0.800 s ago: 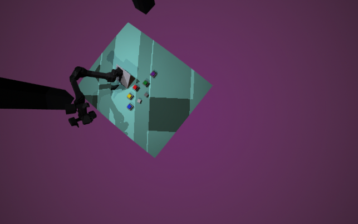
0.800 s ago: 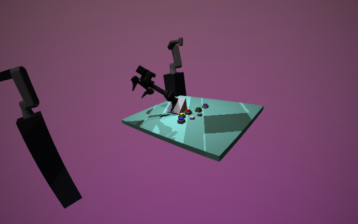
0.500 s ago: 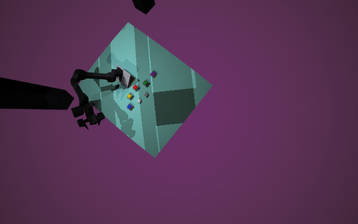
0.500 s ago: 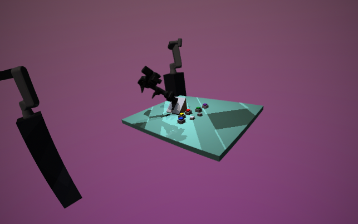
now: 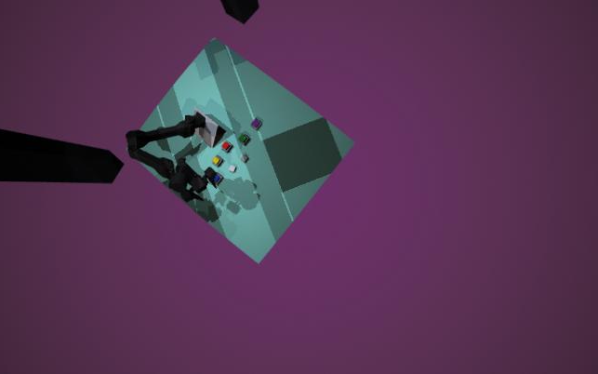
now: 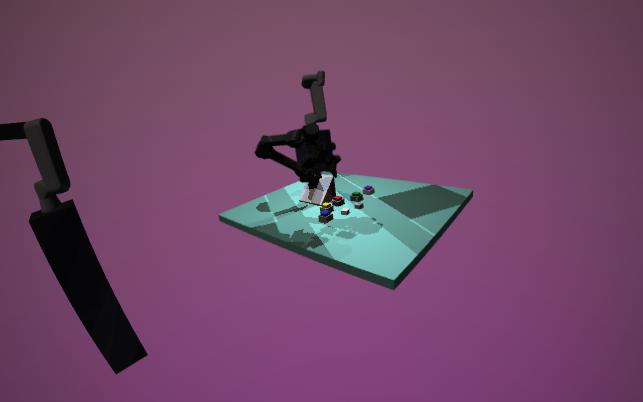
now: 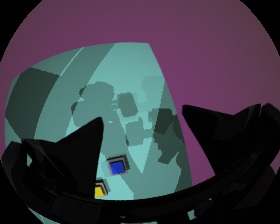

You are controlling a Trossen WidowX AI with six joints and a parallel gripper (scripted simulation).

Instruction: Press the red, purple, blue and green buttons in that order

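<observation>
The red button lies 15 cm behind my gripper tip, 22 cm to the left of it and 19 cm below it. Round my gripper tip: yellow button 15 cm behind, 12 cm to the left, 19 cm below; then blue button 9 cm behind, 4 cm to the left, 19 cm below; then green button 10 cm behind, 31 cm to the left, 19 cm below.
</observation>
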